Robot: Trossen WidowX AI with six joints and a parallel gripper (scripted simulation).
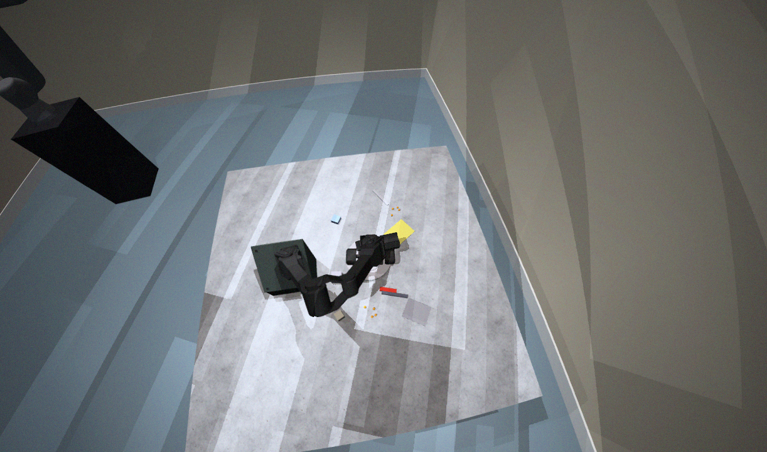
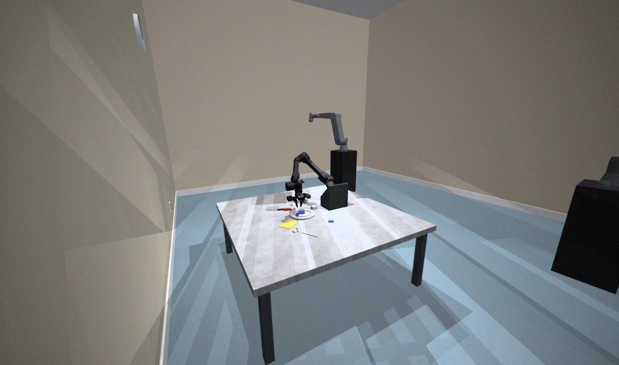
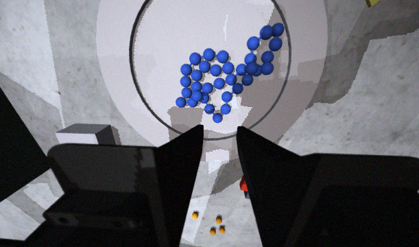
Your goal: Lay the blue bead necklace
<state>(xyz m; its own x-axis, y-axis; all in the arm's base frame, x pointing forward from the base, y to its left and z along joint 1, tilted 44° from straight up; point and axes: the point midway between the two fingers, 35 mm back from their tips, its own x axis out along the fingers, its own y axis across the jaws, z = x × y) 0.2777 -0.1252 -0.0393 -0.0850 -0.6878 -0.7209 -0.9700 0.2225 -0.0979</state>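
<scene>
The round white bead board is 4 cm to the left of my gripper tip and 4 cm below it. Round my gripper tip: cream cube 17 cm to the right, 17 cm behind, 3 cm below; then yellow sheet 17 cm ahead, 13 cm to the left, 5 cm below; then grey tool 13 cm to the right, 5 cm below, 5 cm ahead.
</scene>
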